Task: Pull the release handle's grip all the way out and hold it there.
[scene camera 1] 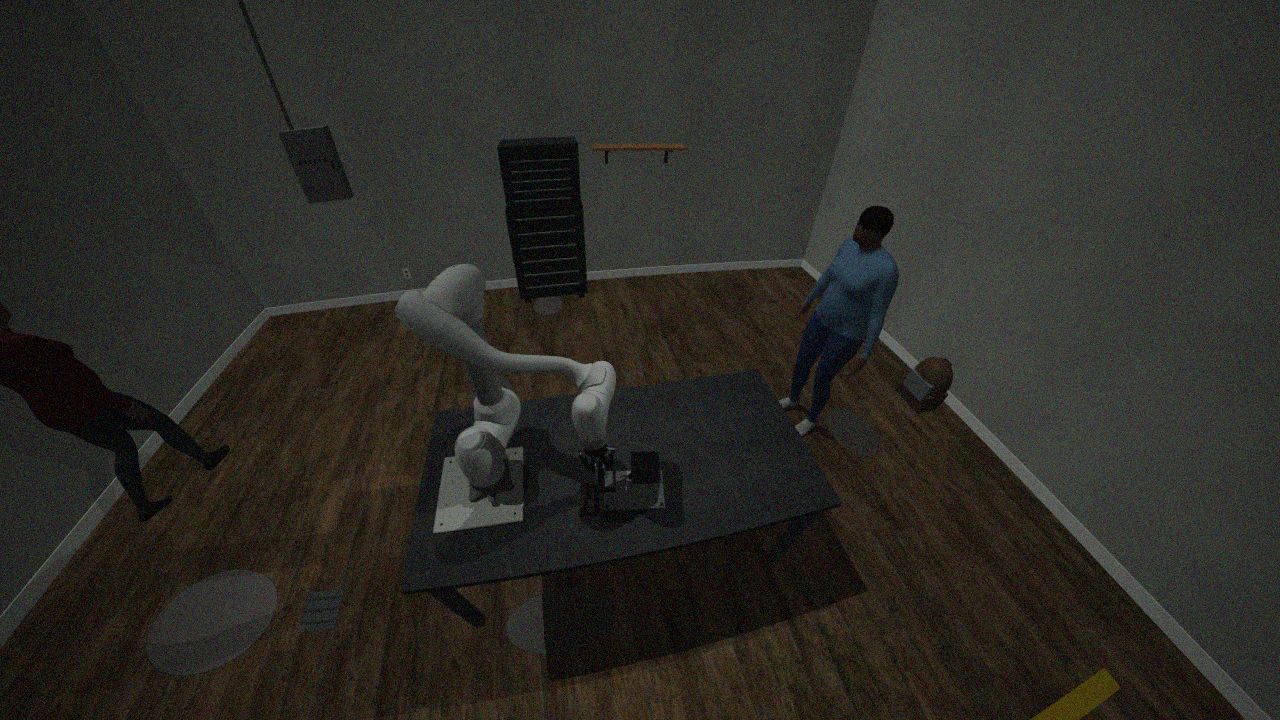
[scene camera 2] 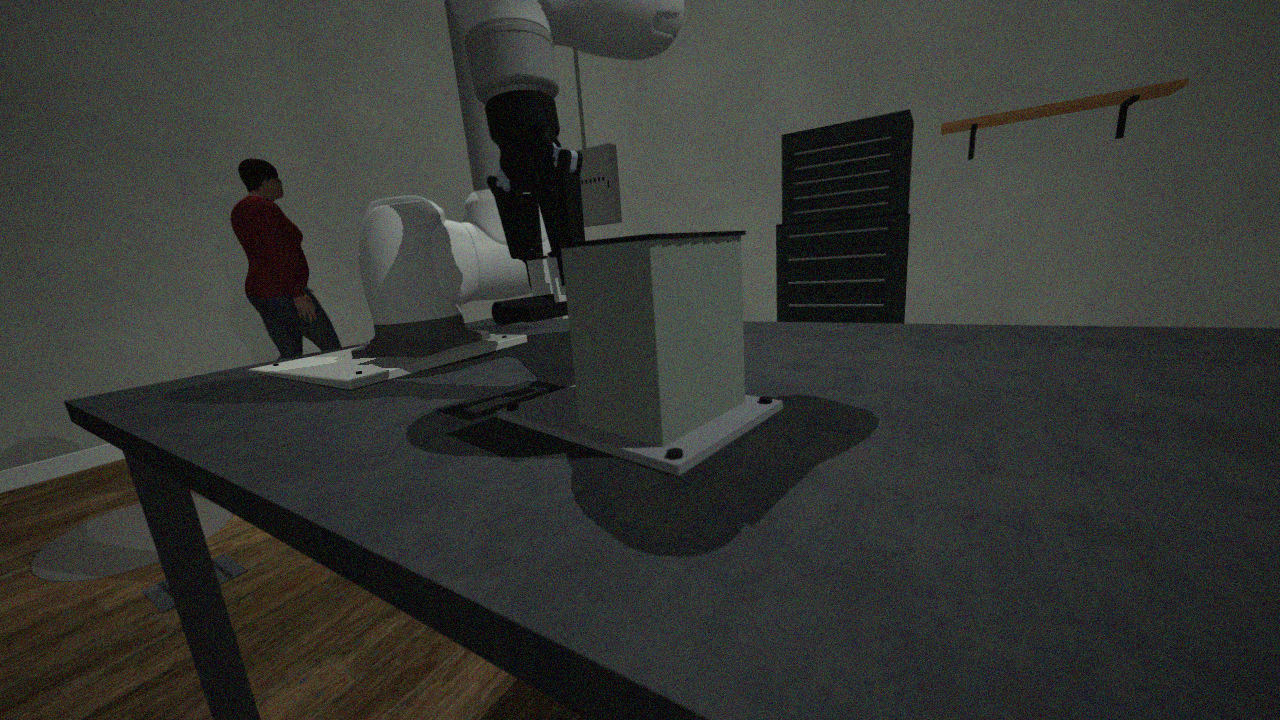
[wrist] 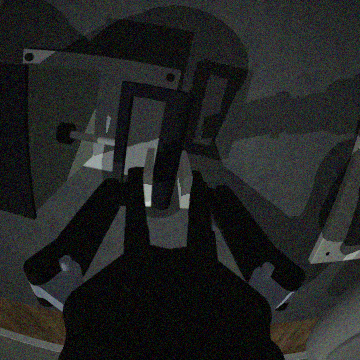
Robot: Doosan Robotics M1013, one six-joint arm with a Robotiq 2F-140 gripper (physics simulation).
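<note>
The release handle shows in the wrist view as a black rectangular frame, with its thick grip bar (wrist: 170, 140) on the side away from the housing. In scene camera 2 the dark grip (scene camera 2: 526, 309) lies beside the pale box housing (scene camera 2: 698, 340) (scene camera 1: 644, 467) (wrist: 60, 100). A thin rod (wrist: 90, 136) runs from a black knob (wrist: 65, 133) on the housing side to the frame, with a gap between frame and housing. My gripper (wrist: 165, 161) (scene camera 2: 546, 265) points down and is shut on the grip bar, one fingertip on each side. The contact is partly hidden in both scene views.
The housing stands on a bolted plate (scene camera 2: 729, 431) (wrist: 110, 62) on the dark table (scene camera 1: 716, 429) (scene camera 2: 984, 501). The arm's base plate (scene camera 1: 452, 510) (scene camera 2: 322, 368) is to the left. A person in blue (scene camera 1: 854, 286) stands beyond the table; a person in red (scene camera 2: 268, 241) (scene camera 1: 53, 376) is at the left.
</note>
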